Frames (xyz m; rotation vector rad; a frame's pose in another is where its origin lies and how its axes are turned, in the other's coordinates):
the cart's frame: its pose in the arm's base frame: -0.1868 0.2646 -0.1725 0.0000 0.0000 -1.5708
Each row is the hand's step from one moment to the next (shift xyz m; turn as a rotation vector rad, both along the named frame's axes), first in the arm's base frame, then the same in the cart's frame.
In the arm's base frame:
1: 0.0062 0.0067 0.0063 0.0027 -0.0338 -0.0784
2: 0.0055 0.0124 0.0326 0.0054 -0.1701 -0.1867
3: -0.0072 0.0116 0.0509 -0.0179 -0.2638 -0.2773
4: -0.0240 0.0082 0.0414 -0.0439 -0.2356 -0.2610
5: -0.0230 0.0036 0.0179 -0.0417 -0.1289 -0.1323
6: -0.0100 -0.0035 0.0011 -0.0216 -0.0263 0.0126
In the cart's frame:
1: -0.0067 0.0062 0.0063 0.0338 0.0027 -0.0784
2: -0.0124 0.0055 0.0326 0.1701 0.0054 -0.1867
3: -0.0116 -0.0072 0.0509 0.2638 -0.0179 -0.2773
4: -0.0082 -0.0240 0.0414 0.2356 -0.0439 -0.2610
5: -0.0036 -0.0230 0.0179 0.1289 -0.0417 -0.1323
6: 0.0035 -0.0100 0.0011 0.0263 -0.0216 0.0126

